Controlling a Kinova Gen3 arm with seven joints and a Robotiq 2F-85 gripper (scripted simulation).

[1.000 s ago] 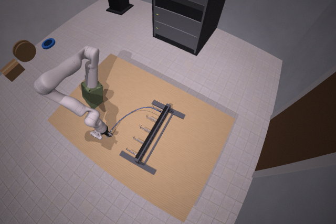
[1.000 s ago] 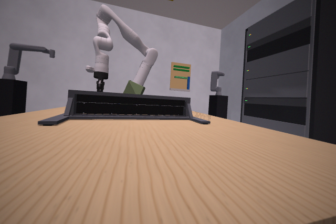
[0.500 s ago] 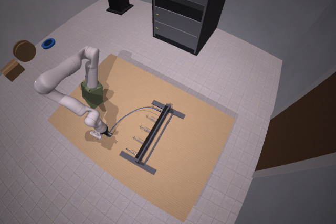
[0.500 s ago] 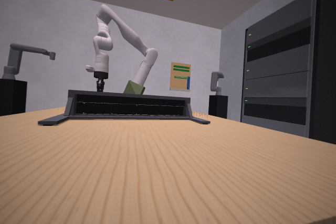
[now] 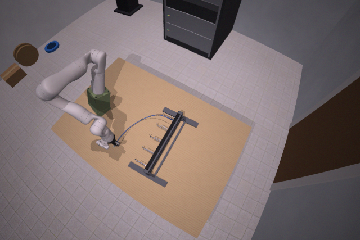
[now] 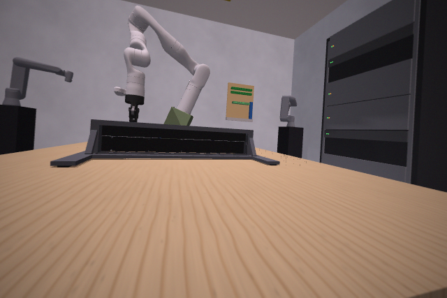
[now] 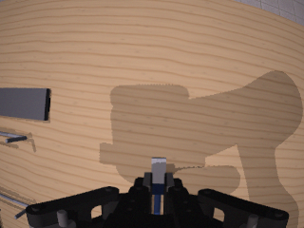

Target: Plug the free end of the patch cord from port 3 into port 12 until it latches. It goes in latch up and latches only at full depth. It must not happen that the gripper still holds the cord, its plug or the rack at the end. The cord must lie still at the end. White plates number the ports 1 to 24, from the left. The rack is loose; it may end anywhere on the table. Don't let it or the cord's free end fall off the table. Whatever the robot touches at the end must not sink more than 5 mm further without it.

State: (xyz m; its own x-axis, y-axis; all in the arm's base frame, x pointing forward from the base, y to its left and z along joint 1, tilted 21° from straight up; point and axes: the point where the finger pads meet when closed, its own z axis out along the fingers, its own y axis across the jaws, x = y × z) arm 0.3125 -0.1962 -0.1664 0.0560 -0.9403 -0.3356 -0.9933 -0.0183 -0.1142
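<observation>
The plug lies 1 cm to the right of my hand and 1 cm below it.
</observation>
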